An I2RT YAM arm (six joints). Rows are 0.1 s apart.
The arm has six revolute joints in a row. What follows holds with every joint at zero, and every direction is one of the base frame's.
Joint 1 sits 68 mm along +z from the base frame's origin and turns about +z.
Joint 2 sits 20 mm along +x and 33.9 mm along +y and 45.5 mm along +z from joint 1 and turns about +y.
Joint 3 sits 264 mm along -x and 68.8 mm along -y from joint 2 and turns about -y.
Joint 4 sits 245 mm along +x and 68.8 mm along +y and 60 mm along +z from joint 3 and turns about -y.
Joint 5 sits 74 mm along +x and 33.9 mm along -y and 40.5 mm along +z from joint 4 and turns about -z.
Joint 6 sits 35.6 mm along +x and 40.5 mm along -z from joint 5 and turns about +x.
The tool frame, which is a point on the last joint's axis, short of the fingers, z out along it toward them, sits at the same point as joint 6; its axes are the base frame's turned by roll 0, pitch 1.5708 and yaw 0 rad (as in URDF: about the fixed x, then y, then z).
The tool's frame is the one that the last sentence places.
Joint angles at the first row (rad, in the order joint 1, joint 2, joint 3, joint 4, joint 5, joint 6):
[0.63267, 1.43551, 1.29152, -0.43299, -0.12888, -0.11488]
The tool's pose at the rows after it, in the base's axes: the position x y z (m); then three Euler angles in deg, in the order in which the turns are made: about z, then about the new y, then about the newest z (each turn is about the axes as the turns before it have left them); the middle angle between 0 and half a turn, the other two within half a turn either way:
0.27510 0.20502 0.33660 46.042 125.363 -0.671
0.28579 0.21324 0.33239 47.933 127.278 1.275
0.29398 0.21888 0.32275 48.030 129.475 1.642
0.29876 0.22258 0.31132 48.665 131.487 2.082
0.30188 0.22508 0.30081 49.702 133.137 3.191
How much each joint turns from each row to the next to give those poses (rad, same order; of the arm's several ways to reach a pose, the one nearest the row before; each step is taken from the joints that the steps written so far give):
[-0.00720, 0.07206, 0.06923, -0.04493, -0.01612, -0.00065]
[-0.00118, 0.06006, 0.05371, -0.03051, -0.02346, 0.00796]
[-0.00023, 0.04594, 0.02168, -0.01447, 0.00362, -0.00121]
[0.00027, 0.03150, -0.00011, -0.00483, -0.00311, -0.00538]
[-0.00028, 0.02365, -0.00623, -0.00117, -0.00885, 0.00166]

